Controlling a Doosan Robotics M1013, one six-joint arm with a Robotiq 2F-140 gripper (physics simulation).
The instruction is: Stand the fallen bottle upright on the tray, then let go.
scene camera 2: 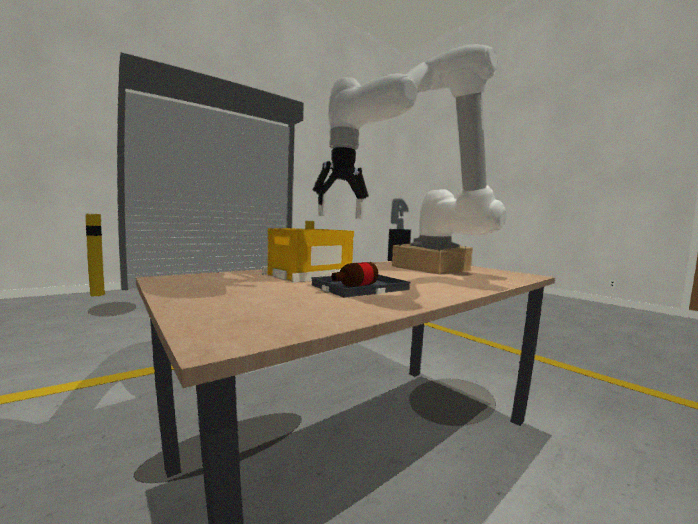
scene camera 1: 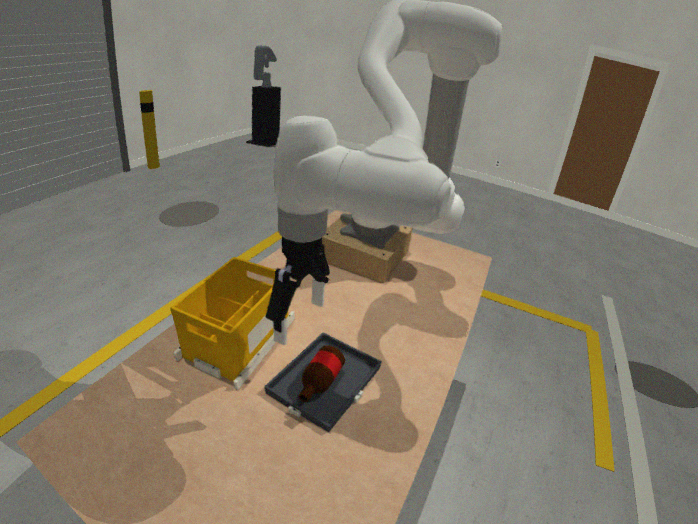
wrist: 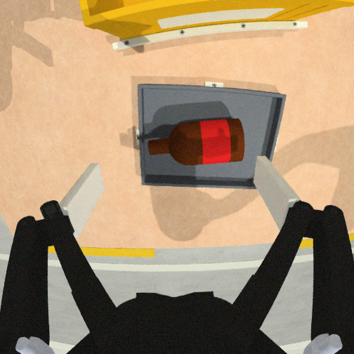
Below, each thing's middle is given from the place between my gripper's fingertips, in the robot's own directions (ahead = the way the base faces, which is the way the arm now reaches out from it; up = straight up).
Labels:
Now: the brown bottle [scene camera 1: 320, 373] 18 cm below my hand, 4 cm to the left of it and 3 cm behind it.

